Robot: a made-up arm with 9 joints. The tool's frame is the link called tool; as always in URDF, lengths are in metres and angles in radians. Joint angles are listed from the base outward.
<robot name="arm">
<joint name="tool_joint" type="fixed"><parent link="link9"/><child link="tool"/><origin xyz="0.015 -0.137 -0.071" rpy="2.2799 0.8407 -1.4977"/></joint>
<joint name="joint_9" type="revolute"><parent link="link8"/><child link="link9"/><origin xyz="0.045 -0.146 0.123"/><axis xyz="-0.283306 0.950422 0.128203"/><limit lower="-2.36" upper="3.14"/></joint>
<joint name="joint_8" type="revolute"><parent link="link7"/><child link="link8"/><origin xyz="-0.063 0.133 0.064"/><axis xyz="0 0 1"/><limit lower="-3.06" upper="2.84"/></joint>
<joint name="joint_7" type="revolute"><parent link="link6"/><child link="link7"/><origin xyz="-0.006 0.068 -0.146"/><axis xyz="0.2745 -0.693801 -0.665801"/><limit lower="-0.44" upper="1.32"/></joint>
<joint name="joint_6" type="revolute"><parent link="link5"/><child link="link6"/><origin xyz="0.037 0.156 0.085"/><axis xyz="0 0 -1"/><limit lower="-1.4" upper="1.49"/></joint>
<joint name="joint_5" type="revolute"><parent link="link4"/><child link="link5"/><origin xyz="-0.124 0.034 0.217"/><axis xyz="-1 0 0"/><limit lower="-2.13" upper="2.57"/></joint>
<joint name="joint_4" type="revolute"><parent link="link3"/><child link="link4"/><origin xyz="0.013 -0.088 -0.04"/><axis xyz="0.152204 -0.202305 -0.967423"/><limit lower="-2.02" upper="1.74"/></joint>
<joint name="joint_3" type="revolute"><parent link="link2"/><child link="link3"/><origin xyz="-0.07 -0.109 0.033"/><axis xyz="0 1 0"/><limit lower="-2.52" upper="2.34"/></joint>
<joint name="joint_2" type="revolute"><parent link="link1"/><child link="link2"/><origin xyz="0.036 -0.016 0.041"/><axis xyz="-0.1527 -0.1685 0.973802"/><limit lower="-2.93" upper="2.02"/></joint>
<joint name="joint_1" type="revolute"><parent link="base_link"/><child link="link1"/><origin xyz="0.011 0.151 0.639"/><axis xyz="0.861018 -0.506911 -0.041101"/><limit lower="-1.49" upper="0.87"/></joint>
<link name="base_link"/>
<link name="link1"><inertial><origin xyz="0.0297 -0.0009 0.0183"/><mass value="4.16"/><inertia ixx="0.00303" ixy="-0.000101" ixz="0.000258" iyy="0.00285" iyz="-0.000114" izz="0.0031"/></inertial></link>
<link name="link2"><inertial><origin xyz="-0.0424 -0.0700 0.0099"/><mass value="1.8"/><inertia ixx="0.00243" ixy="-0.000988" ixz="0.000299" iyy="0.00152" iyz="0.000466" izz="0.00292"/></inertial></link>
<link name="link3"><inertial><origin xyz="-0.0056 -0.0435 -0.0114"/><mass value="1.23"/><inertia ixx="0.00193" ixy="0.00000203" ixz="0" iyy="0.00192" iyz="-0.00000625" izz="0.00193"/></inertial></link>
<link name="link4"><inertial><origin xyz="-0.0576 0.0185 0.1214"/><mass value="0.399"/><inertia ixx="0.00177" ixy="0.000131" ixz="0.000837" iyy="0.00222" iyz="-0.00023" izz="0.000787"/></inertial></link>
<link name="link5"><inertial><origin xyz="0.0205 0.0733 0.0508"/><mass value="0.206"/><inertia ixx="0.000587" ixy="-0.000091" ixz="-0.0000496" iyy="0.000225" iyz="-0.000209" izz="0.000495"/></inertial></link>
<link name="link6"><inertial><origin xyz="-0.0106 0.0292 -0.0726"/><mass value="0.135"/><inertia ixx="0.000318" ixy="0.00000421" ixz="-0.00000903" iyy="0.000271" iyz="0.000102" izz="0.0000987"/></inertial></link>
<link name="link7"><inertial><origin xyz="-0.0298 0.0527 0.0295"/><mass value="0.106"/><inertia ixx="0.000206" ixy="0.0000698" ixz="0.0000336" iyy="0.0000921" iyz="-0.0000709" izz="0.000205"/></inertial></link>
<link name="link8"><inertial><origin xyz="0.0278 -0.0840 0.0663"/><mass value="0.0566"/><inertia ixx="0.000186" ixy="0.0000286" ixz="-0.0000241" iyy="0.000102" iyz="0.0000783" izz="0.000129"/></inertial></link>
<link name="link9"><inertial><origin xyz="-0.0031 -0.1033 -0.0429"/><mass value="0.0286"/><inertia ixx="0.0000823" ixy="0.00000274" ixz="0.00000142" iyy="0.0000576" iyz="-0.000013" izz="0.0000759"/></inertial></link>
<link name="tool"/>
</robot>
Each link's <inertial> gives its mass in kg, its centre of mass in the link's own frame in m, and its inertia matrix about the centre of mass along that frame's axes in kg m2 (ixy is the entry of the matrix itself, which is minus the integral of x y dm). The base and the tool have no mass. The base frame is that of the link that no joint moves.
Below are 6 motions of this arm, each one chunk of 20 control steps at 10 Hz.
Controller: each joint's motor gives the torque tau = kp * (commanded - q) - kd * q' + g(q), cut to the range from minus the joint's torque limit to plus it. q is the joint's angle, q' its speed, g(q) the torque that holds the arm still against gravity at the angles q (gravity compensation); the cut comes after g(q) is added. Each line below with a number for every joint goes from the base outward.
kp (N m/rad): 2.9 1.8 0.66 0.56 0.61 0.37 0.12 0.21 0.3
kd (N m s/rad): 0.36 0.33 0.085 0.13 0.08 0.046 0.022 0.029 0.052
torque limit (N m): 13 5.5 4.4 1.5 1.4 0.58 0.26 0.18 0.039
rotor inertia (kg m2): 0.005 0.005 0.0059 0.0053 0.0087 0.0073 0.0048 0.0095 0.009
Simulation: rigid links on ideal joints. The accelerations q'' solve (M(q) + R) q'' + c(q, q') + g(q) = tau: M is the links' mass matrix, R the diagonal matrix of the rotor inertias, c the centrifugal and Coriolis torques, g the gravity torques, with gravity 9.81 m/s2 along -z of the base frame. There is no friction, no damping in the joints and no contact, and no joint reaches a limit. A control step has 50 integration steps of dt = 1/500 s. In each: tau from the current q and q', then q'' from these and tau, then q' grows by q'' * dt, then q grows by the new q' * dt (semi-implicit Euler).
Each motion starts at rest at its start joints. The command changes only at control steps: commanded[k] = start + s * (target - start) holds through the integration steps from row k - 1 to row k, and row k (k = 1, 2, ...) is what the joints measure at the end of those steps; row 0 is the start. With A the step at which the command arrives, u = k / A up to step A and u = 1 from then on. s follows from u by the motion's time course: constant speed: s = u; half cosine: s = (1 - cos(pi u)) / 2; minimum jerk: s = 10 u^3 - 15 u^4 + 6 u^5; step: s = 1 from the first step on.
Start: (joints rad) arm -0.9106 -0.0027 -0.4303 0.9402 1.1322 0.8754 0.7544 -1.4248 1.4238
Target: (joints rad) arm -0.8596 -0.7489 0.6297 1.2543 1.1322 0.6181 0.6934 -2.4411 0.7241
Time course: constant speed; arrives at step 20
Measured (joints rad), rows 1 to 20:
1: -0.9094 -0.0067 -0.4229 0.9417 1.1297 0.8738 0.7531 -1.4295 1.4191
2: -0.9061 -0.0199 -0.3998 0.9467 1.1226 0.8680 0.7485 -1.4459 1.4044
3: -0.9014 -0.0437 -0.3602 0.9558 1.1123 0.8570 0.7404 -1.4769 1.3792
4: -0.8967 -0.0768 -0.3078 0.9683 1.1015 0.8411 0.7294 -1.5224 1.3458
5: -0.8930 -0.1166 -0.2477 0.9837 1.0928 0.8221 0.7171 -1.5797 1.3075
6: -0.8909 -0.1599 -0.1845 1.0008 1.0880 0.8023 0.7057 -1.6450 1.2673
7: -0.8902 -0.2041 -0.1212 1.0189 1.0877 0.7840 0.6973 -1.7142 1.2272
8: -0.8902 -0.2473 -0.0597 1.0375 1.0915 0.7690 0.6932 -1.7833 1.1885
9: -0.8902 -0.2888 -0.0005 1.0561 1.0981 0.7577 0.6941 -1.8498 1.1513
10: -0.8896 -0.3286 0.0564 1.0746 1.1064 0.7498 0.6997 -1.9120 1.1153
11: -0.8881 -0.3670 0.1113 1.0930 1.1149 0.7445 0.7087 -1.9694 1.0803
12: -0.8857 -0.4046 0.1647 1.1111 1.1226 0.7403 0.7195 -2.0225 1.0456
13: -0.8826 -0.4416 0.2172 1.1291 1.1286 0.7358 0.7303 -2.0722 1.0109
14: -0.8793 -0.4785 0.2692 1.1468 1.1325 0.7299 0.7393 -2.1199 0.9761
15: -0.8760 -0.5154 0.3211 1.1640 1.1343 0.7217 0.7453 -2.1667 0.9412
16: -0.8731 -0.5522 0.3731 1.1807 1.1341 0.7108 0.7475 -2.2135 0.9062
17: -0.8704 -0.5889 0.4254 1.1967 1.1326 0.6974 0.7459 -2.2608 0.8712
18: -0.8680 -0.6257 0.4779 1.2122 1.1301 0.6818 0.7408 -2.3089 0.8362
19: -0.8656 -0.6624 0.5306 1.2271 1.1272 0.6648 0.7332 -2.3578 0.8013
20: -0.8631 -0.6992 0.5833 1.2415 1.1244 0.6471 0.7239 -2.4072 0.7665

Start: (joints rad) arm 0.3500 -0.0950 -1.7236 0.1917 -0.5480 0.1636 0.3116 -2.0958 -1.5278
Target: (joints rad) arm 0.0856 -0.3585 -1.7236 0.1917 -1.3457 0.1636 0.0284 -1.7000 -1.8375
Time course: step
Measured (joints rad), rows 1 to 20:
1: 0.3107 -0.1340 -1.7535 0.2044 -0.6338 0.1832 0.3187 -2.0582 -1.5538
2: 0.2295 -0.2217 -1.7971 0.2198 -0.8338 0.2134 0.3276 -1.9722 -1.6269
3: 0.1472 -0.3202 -1.8189 0.2199 -1.0750 0.2191 0.3163 -1.8731 -1.7176
4: 0.0843 -0.3992 -1.8171 0.2068 -1.2935 0.1921 0.2668 -1.7857 -1.7979
5: 0.0459 -0.4411 -1.7986 0.1900 -1.4449 0.1510 0.1774 -1.7188 -1.8540
6: 0.0297 -0.4445 -1.7694 0.1761 -1.5151 0.1168 0.0640 -1.6699 -1.8833
7: 0.0304 -0.4206 -1.7357 0.1661 -1.5184 0.1002 -0.0485 -1.6341 -1.8904
8: 0.0417 -0.3844 -1.7038 0.1588 -1.4835 0.1029 -0.1378 -1.6095 -1.8832
9: 0.0564 -0.3488 -1.6783 0.1535 -1.4382 0.1212 -0.1914 -1.5972 -1.8694
10: 0.0693 -0.3215 -1.6619 0.1506 -1.4008 0.1476 -0.2069 -1.5978 -1.8552
11: 0.0777 -0.3053 -1.6551 0.1508 -1.3786 0.1735 -0.1898 -1.6104 -1.8439
12: 0.0813 -0.2999 -1.6569 0.1540 -1.3703 0.1924 -0.1492 -1.6324 -1.8367
13: 0.0818 -0.3028 -1.6647 0.1591 -1.3706 0.2017 -0.0962 -1.6598 -1.8333
14: 0.0809 -0.3112 -1.6763 0.1652 -1.3732 0.2021 -0.0408 -1.6884 -1.8325
15: 0.0804 -0.3224 -1.6894 0.1714 -1.3736 0.1963 0.0087 -1.7142 -1.8333
16: 0.0811 -0.3345 -1.7027 0.1774 -1.3696 0.1876 0.0475 -1.7340 -1.8345
17: 0.0830 -0.3461 -1.7150 0.1832 -1.3611 0.1784 0.0735 -1.7460 -1.8356
18: 0.0857 -0.3567 -1.7259 0.1887 -1.3497 0.1702 0.0872 -1.7497 -1.8364
19: 0.0887 -0.3657 -1.7351 0.1937 -1.3373 0.1634 0.0910 -1.7460 -1.8367
20: 0.0914 -0.3731 -1.7423 0.1981 -1.3259 0.1581 0.0876 -1.7367 -1.8368

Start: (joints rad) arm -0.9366 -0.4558 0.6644 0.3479 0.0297 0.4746 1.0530 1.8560 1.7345
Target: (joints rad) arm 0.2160 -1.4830 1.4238 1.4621 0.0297 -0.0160 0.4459 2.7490 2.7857
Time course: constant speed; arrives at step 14
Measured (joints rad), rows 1 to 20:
1: -0.9270 -0.4635 0.6671 0.3563 0.0342 0.4590 1.0536 1.8616 1.7449
2: -0.8946 -0.4883 0.6782 0.3793 0.0460 0.4163 1.0539 1.8811 1.7773
3: -0.8346 -0.5323 0.7006 0.4150 0.0610 0.3543 1.0500 1.9189 1.8326
4: -0.7484 -0.5926 0.7341 0.4600 0.0708 0.2876 1.0366 1.9758 1.9058
5: -0.6423 -0.6642 0.7756 0.5123 0.0665 0.2282 1.0094 2.0486 1.9895
6: -0.5261 -0.7416 0.8214 0.5716 0.0426 0.1811 0.9677 2.1318 2.0769
7: -0.4103 -0.8209 0.8689 0.6391 -0.0009 0.1453 0.9145 2.2191 2.1631
8: -0.3038 -0.8998 0.9163 0.7170 -0.0582 0.1168 0.8550 2.3052 2.2459
9: -0.2113 -0.9780 0.9629 0.8064 -0.1195 0.0927 0.7948 2.3867 2.3247
10: -0.1321 -1.0562 1.0079 0.9065 -0.1741 0.0723 0.7388 2.4615 2.4002
11: -0.0618 -1.1355 1.0502 1.0135 -0.2141 0.0560 0.6900 2.5285 2.4735
12: 0.0055 -1.2163 1.0891 1.1223 -0.2364 0.0439 0.6491 2.5875 2.5457
13: 0.0741 -1.2985 1.1257 1.2296 -0.2437 0.0350 0.6145 2.6392 2.6176
14: 0.1455 -1.3807 1.1630 1.3346 -0.2413 0.0278 0.5833 2.6856 2.6899
15: 0.1948 -1.4473 1.2170 1.4358 -0.2294 0.0349 0.5558 2.7232 2.7525
16: 0.2112 -1.4896 1.2909 1.5217 -0.1973 0.0634 0.5343 2.7475 2.7945
17: 0.2126 -1.5150 1.3695 1.5831 -0.1412 0.1020 0.5186 2.7575 2.8147
18: 0.2130 -1.5307 1.4421 1.6211 -0.0687 0.1365 0.5065 2.7550 2.8181
19: 0.2166 -1.5402 1.5066 1.6406 0.0088 0.1573 0.4952 2.7443 2.8115
20: 0.2224 -1.5446 1.5636 1.6452 0.0811 0.1605 0.4821 2.7307 2.8013

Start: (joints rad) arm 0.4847 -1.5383 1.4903 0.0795 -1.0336 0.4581 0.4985 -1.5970 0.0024
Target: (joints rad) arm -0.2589 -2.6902 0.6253 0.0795 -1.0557 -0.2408 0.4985 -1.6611 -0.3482
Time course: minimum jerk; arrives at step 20
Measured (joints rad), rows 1 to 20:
1: 0.4846 -1.5384 1.4904 0.0795 -1.0336 0.4580 0.4986 -1.5970 0.0023
2: 0.4836 -1.5391 1.4908 0.0796 -1.0332 0.4573 0.4990 -1.5974 0.0019
3: 0.4801 -1.5422 1.4920 0.0801 -1.0317 0.4546 0.5007 -1.5986 0.0002
4: 0.4721 -1.5504 1.4940 0.0814 -1.0279 0.4485 0.5051 -1.6015 -0.0040
5: 0.4573 -1.5673 1.4958 0.0841 -1.0207 0.4373 0.5138 -1.6071 -0.0119
6: 0.4339 -1.5964 1.4953 0.0885 -1.0095 0.4202 0.5282 -1.6160 -0.0246
7: 0.4011 -1.6407 1.4894 0.0952 -0.9954 0.3969 0.5493 -1.6286 -0.0426
8: 0.3588 -1.7022 1.4745 0.1038 -0.9808 0.3674 0.5769 -1.6447 -0.0659
9: 0.3080 -1.7813 1.4471 0.1140 -0.9696 0.3322 0.6097 -1.6641 -0.0938
10: 0.2507 -1.8771 1.4045 0.1242 -0.9667 0.2918 0.6454 -1.6864 -0.1253
11: 0.1889 -1.9867 1.3455 0.1326 -0.9767 0.2470 0.6805 -1.7111 -0.1586
12: 0.1249 -2.1062 1.2713 0.1367 -1.0035 0.1989 0.7114 -1.7384 -0.1922
13: 0.0604 -2.2309 1.1845 0.1340 -1.0486 0.1487 0.7347 -1.7680 -0.2242
14: -0.0035 -2.3551 1.0893 0.1227 -1.1106 0.0981 0.7473 -1.7994 -0.2533
15: -0.0666 -2.4732 0.9897 0.1022 -1.1841 0.0478 0.7471 -1.8311 -0.2783
16: -0.1294 -2.5795 0.8887 0.0744 -1.2611 -0.0022 0.7323 -1.8602 -0.2986
17: -0.1916 -2.6685 0.7880 0.0434 -1.3311 -0.0531 0.7018 -1.8828 -0.3138
18: -0.2522 -2.7357 0.6881 0.0144 -1.3839 -0.1066 0.6554 -1.8942 -0.3244
19: -0.3083 -2.7785 0.5892 -0.0072 -1.4107 -0.1639 0.5950 -1.8900 -0.3308
20: -0.3559 -2.7966 0.4913 -0.0181 -1.4058 -0.2250 0.5257 -1.8677 -0.3344

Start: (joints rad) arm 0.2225 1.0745 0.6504 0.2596 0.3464 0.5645 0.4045 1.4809 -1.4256
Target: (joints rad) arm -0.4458 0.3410 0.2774 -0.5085 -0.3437 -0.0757 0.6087 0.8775 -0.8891
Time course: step
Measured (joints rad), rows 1 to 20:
1: -0.0070 0.8611 0.4682 0.1281 0.3474 0.4845 0.4166 1.4271 -1.4035
2: -0.2409 0.6074 0.3149 -0.0956 0.2439 0.3041 0.4202 1.2891 -1.3361
3: -0.3836 0.4293 0.2300 -0.2918 0.0624 0.0601 0.4116 1.1244 -1.2243
4: -0.4649 0.3212 0.1713 -0.4305 -0.1566 -0.1672 0.4077 0.9789 -1.0845
5: -0.5015 0.2688 0.1444 -0.5136 -0.3636 -0.3062 0.4274 0.8738 -0.9599
6: -0.5032 0.2578 0.1627 -0.5549 -0.5075 -0.3379 0.4761 0.8100 -0.8740
7: -0.4820 0.2733 0.2210 -0.5715 -0.5722 -0.2891 0.5447 0.7784 -0.8294
8: -0.4527 0.2993 0.2985 -0.5758 -0.5756 -0.2041 0.6175 0.7690 -0.8189
9: -0.4298 0.3231 0.3716 -0.5722 -0.5449 -0.1205 0.6792 0.7747 -0.8295
10: -0.4217 0.3384 0.4231 -0.5613 -0.5005 -0.0590 0.7193 0.7911 -0.8492
11: -0.4289 0.3450 0.4458 -0.5441 -0.4551 -0.0250 0.7339 0.8145 -0.8694
12: -0.4459 0.3461 0.4421 -0.5234 -0.4154 -0.0138 0.7248 0.8418 -0.8853
13: -0.4656 0.3451 0.4197 -0.5028 -0.3841 -0.0173 0.6980 0.8695 -0.8951
14: -0.4814 0.3443 0.3880 -0.4860 -0.3607 -0.0277 0.6613 0.8947 -0.8993
15: -0.4898 0.3442 0.3549 -0.4753 -0.3438 -0.0397 0.6224 0.9151 -0.8997
16: -0.4896 0.3444 0.3251 -0.4713 -0.3323 -0.0508 0.5875 0.9288 -0.8978
17: -0.4821 0.3446 0.3004 -0.4736 -0.3251 -0.0604 0.5614 0.9351 -0.8951
18: -0.4697 0.3444 0.2803 -0.4807 -0.3219 -0.0686 0.5463 0.9339 -0.8927
19: -0.4555 0.3437 0.2637 -0.4906 -0.3218 -0.0760 0.5426 0.9262 -0.8908
20: -0.4420 0.3425 0.2494 -0.5015 -0.3238 -0.0828 0.5490 0.9135 -0.8895

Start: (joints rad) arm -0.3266 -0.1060 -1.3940 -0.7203 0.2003 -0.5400 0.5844 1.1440 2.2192
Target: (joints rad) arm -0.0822 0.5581 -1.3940 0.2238 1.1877 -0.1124 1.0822 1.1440 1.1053
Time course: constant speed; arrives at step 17
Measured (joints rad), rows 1 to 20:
1: -0.3243 -0.1021 -1.3890 -0.7131 0.2081 -0.5392 0.5870 1.1453 2.2104
2: -0.3176 -0.0897 -1.3751 -0.6917 0.2320 -0.5337 0.5958 1.1490 2.1828
3: -0.3064 -0.0675 -1.3554 -0.6560 0.2721 -0.5194 0.6121 1.1539 2.1355
4: -0.2921 -0.0365 -1.3360 -0.6088 0.3243 -0.4951 0.6358 1.1585 2.0725
5: -0.2760 0.0015 -1.3231 -0.5540 0.3844 -0.4628 0.6653 1.1611 2.0000
6: -0.2592 0.0444 -1.3207 -0.4953 0.4490 -0.4263 0.6987 1.1610 1.9237
7: -0.2420 0.0902 -1.3299 -0.4360 0.5167 -0.3896 0.7342 1.1580 1.8478
8: -0.2243 0.1372 -1.3487 -0.3783 0.5867 -0.3557 0.7704 1.1531 1.7747
9: -0.2063 0.1844 -1.3735 -0.3234 0.6586 -0.3259 0.8065 1.1473 1.7049
10: -0.1879 0.2310 -1.3995 -0.2713 0.7316 -0.3000 0.8419 1.1417 1.6381
11: -0.1697 0.2764 -1.4223 -0.2209 0.8045 -0.2765 0.8764 1.1369 1.5732
12: -0.1522 0.3204 -1.4387 -0.1707 0.8757 -0.2535 0.9097 1.1334 1.5093
13: -0.1362 0.3626 -1.4468 -0.1191 0.9433 -0.2297 0.9416 1.1314 1.4455
14: -0.1219 0.4031 -1.4466 -0.0653 1.0061 -0.2045 0.9720 1.1308 1.3813
15: -0.1094 0.4418 -1.4396 -0.0088 1.0633 -0.1782 1.0009 1.1314 1.3167
16: -0.0981 0.4792 -1.4279 0.0500 1.1152 -0.1514 1.0283 1.1332 1.2515
17: -0.0873 0.5157 -1.4145 0.1104 1.1631 -0.1250 1.0545 1.1358 1.1860
18: -0.0808 0.5463 -1.4069 0.1609 1.2014 -0.1007 1.0747 1.1391 1.1291
19: -0.0808 0.5669 -1.4077 0.1930 1.2249 -0.0831 1.0852 1.1427 1.0910
20: -0.0844 0.5783 -1.4119 0.2101 1.2344 -0.0752 1.0880 1.1459 1.0729

